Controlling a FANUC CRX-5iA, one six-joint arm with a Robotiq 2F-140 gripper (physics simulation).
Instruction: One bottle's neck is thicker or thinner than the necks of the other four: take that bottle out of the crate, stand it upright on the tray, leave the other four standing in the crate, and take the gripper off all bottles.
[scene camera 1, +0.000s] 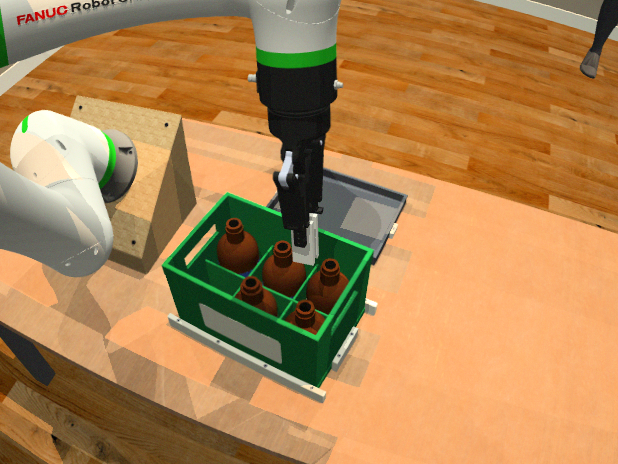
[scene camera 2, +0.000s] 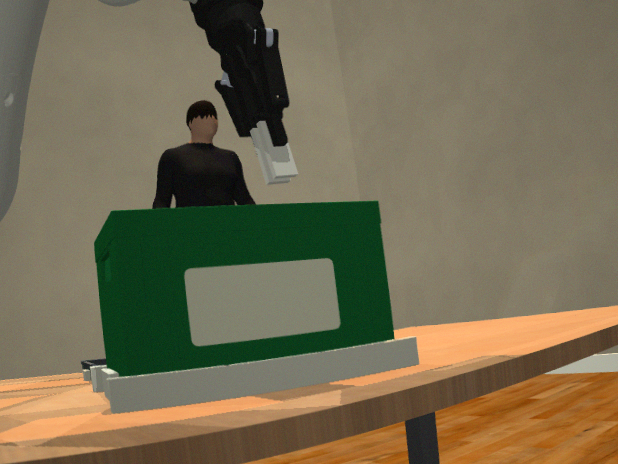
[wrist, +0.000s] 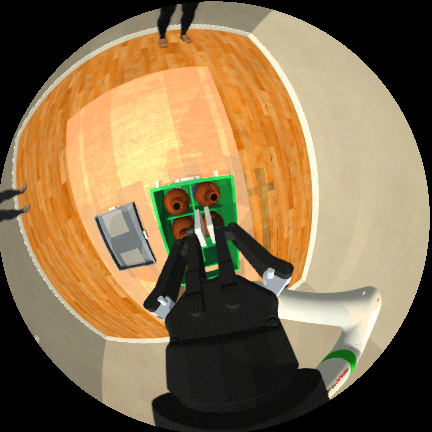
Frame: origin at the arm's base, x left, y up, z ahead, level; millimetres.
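Where they show: gripper, between the fingertips: (scene camera 1: 306, 258) (scene camera 2: 282, 179) (wrist: 203, 214); arm's base, origin of its link: (scene camera 1: 108, 166).
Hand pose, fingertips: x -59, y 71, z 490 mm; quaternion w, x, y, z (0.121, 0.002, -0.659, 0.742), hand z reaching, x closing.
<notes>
Things, the pixels of their top centre, and the offset from my fingertips. "spot": a spot on its surface instead.
- green crate, centre of its top: (scene camera 2: 225, 222) (scene camera 1: 266, 257) (wrist: 202, 238) dz -71, dx +4, dy -45 mm
- left bottle, centre of its top: (scene camera 1: 233, 223) dz -163, dx +48, dy -58 mm
- middle bottle, centre of its top: (scene camera 1: 282, 246) (wrist: 185, 238) dz -67, dx +44, dy -58 mm
- right bottle, centre of its top: (scene camera 1: 330, 264) (wrist: 176, 205) dz +15, dx +49, dy -58 mm
- fourth bottle, centre of its top: (scene camera 1: 250, 282) (wrist: 218, 232) dz -72, dx -40, dy -58 mm
- fifth bottle, centre of its top: (scene camera 1: 305, 306) (wrist: 213, 196) dz +20, dx -38, dy -58 mm
- grey tray, a spot on its surface: (scene camera 1: 332, 200) spot: dz -116, dx +320, dy -215 mm
Five brown bottles stand upright in the green crate (scene camera 1: 300, 357) (scene camera 2: 145, 240) (wrist: 236, 200). In scene camera 1, the back row has a left bottle (scene camera 1: 237, 252), a middle bottle (scene camera 1: 284, 276) and a right bottle (scene camera 1: 325, 292); in front are a fourth bottle (scene camera 1: 257, 300) and a fifth bottle (scene camera 1: 305, 322). I cannot tell clearly which neck differs. The grey tray (scene camera 1: 332, 200) (wrist: 130, 241) lies behind the crate and holds no bottle. My gripper (scene camera 1: 305, 259) (scene camera 2: 281, 178) (wrist: 203, 214) is shut and empty, above the crate rim. It partly hides bottles in the wrist view.
Light rails (scene camera 1: 245, 356) (scene camera 2: 265, 372) run along the crate's foot. A wooden mounting block (scene camera 1: 172, 200) stands left of the crate, near the white arm. A person (scene camera 2: 202, 170) stands beyond the table in scene camera 2.
</notes>
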